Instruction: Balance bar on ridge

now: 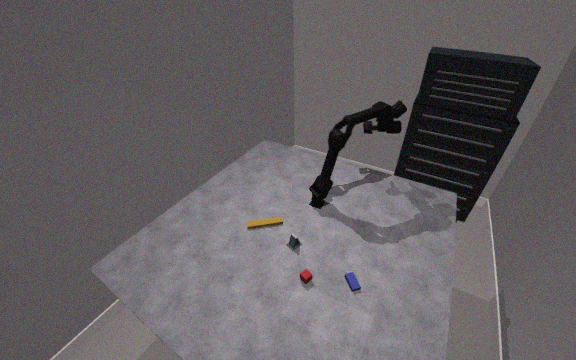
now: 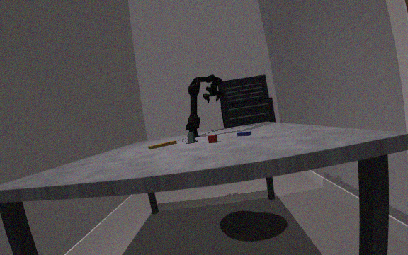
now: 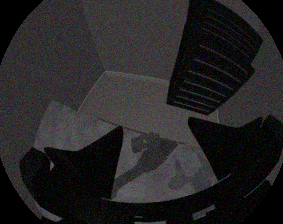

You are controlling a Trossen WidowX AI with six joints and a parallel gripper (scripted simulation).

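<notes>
Right now the yellow bar is 670 mm ahead of my gripper tip, 320 mm to the right of it and 260 mm below it. The rest, counted from my gripper tip: red cube (830 mm ahead, 20 mm to the right, 250 mm below); then blue block (760 mm ahead, 140 mm to the left, 260 mm below).
</notes>
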